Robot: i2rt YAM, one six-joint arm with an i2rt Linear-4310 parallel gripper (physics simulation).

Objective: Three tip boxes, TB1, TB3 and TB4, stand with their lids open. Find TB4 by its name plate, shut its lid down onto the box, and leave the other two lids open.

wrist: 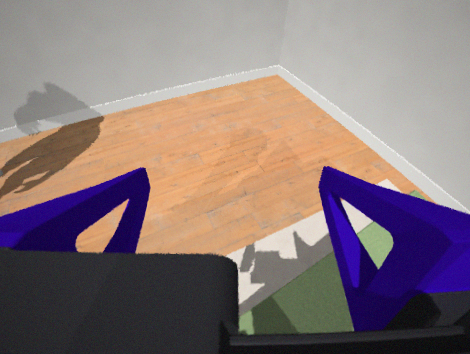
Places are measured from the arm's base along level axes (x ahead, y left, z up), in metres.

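Pixels of known places: gripper, fingertip midpoint: (234, 177).
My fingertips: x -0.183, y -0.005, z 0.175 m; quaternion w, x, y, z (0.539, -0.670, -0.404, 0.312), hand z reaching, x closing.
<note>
Behind a point stands the place of what it marks.
My gripper (234, 177) {x -0.183, y -0.005, z 0.175 m} is open, with its two blue fingers wide apart and no object between them. The wooden floor shows beyond and between the fingertips. The tip boxes TB1, TB3 and TB4, their lids and their name plates do not show in the wrist view, so I cannot tell from it how the lids stand.
A green surface (317, 295) {x -0.122, y 0.052, z 0.039 m} with a pale border (280, 242) {x -0.259, y 0.154, z -0.198 m} lies at the lower right, partly behind the right finger. Beyond it are the wooden floor (200, 145) and grey walls (150, 45) meeting in a corner. Shadows fall on the left wall, floor and pale border.
</note>
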